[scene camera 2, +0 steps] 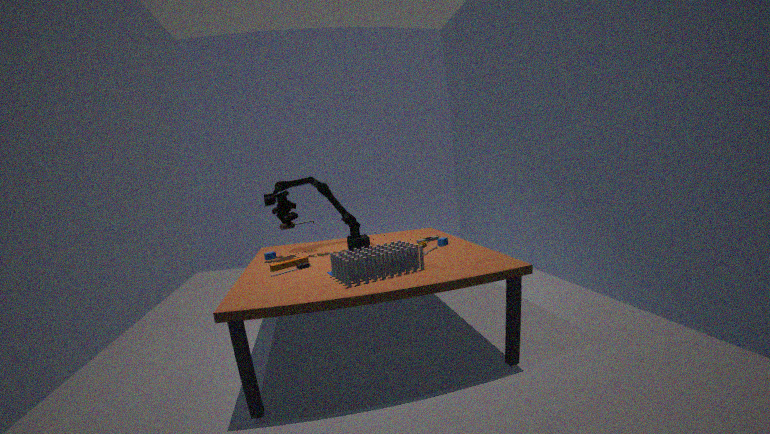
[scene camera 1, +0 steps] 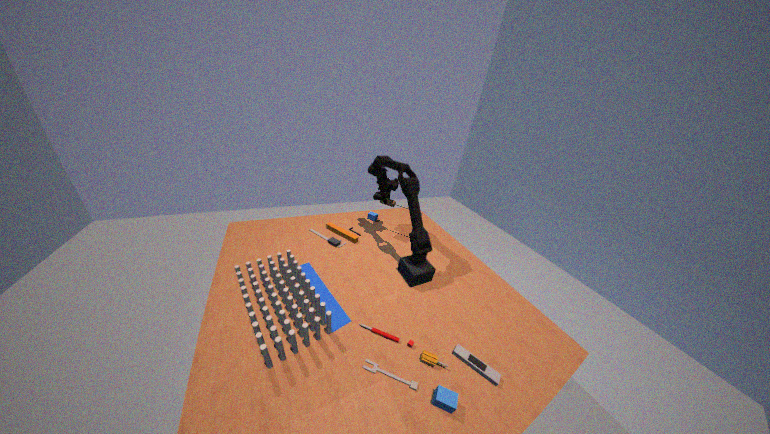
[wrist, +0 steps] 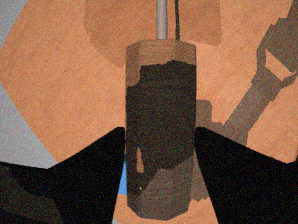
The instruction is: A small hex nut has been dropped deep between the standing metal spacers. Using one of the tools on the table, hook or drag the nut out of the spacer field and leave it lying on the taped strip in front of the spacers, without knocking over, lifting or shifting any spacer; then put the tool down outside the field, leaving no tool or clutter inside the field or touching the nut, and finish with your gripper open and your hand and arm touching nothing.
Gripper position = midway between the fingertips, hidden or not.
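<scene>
Gripper [wrist: 160, 135] holding wooden-handled tool [wrist: 160, 75]. Blue taped strip [scene camera 1: 339, 318] too.
</scene>
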